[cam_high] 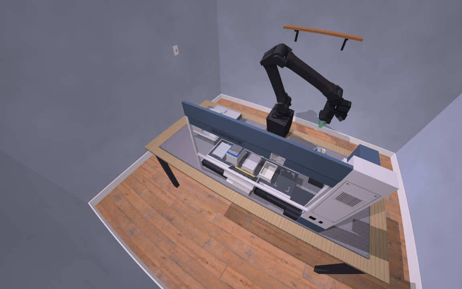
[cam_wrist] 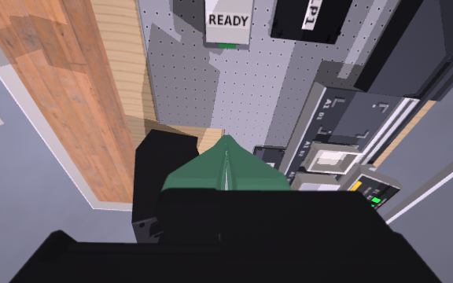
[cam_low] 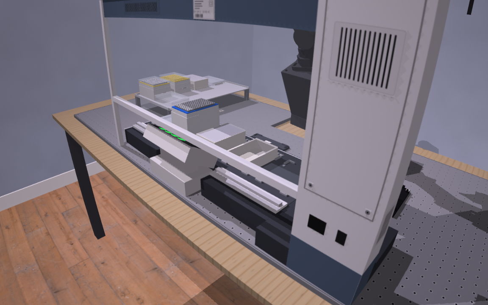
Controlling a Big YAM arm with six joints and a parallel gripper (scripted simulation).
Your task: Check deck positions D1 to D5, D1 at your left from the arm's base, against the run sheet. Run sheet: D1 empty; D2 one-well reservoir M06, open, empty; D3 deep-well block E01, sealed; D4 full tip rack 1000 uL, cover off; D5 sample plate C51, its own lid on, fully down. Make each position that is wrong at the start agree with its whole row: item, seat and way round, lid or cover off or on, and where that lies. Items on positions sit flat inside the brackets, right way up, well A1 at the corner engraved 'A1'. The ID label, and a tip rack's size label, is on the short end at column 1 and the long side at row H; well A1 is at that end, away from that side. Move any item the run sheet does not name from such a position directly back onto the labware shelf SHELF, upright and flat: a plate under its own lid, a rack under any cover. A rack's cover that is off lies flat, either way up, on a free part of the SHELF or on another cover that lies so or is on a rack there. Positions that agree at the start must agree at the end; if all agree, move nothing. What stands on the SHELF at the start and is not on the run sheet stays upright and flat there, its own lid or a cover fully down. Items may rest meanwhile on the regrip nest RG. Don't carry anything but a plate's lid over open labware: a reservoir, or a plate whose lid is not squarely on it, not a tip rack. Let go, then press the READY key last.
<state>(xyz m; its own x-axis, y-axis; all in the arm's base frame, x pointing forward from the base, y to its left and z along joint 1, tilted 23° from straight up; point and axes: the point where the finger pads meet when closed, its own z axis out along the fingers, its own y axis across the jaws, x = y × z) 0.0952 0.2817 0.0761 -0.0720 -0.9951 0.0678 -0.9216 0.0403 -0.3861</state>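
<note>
My hand is 1 cm short of the green ready key, 6 cm to the right of it and 23 cm above it. The rest, counted from my hand: black pad marked LP1: 18 cm ahead, 10 cm to the left, 30 cm below; side tower: 51 cm ahead, 6 cm to the left, 3 cm below; regrip nest RG: 11 cm ahead, 32 cm to the right, 30 cm below.
</note>
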